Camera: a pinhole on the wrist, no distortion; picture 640 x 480 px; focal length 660.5 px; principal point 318.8 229.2 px. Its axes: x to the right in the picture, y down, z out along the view. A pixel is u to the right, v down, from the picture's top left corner.
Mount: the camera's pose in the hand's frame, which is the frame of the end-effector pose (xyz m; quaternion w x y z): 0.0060 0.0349 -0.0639 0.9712 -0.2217 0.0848 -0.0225
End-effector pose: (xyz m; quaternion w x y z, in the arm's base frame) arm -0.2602 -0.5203 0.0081 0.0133 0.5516 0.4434 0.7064
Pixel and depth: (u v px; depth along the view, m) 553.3 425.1 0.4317
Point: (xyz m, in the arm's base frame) -0.0102 -0.4505 0.3930
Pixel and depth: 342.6 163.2 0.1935
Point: -0.1405 -0.4866 0.1074
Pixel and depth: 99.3 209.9 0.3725
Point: 0.0808 -0.4862 0.0930
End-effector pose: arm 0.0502 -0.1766 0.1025 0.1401 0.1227 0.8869 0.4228
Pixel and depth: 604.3 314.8 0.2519
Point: -0.0348 0.0681 0.1300
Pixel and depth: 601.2 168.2 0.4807
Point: -0.0801 0.2844 -0.0072
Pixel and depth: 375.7 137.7 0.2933
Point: 0.0601 0.0756 0.0591
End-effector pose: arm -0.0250 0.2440 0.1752 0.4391 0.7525 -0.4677 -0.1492
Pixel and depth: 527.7 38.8 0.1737
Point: -0.0781 0.1043 0.1806
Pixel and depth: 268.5 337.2 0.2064
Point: -0.1677 0.1385 0.2430
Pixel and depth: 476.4 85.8 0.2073
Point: -0.1070 0.0856 0.1800
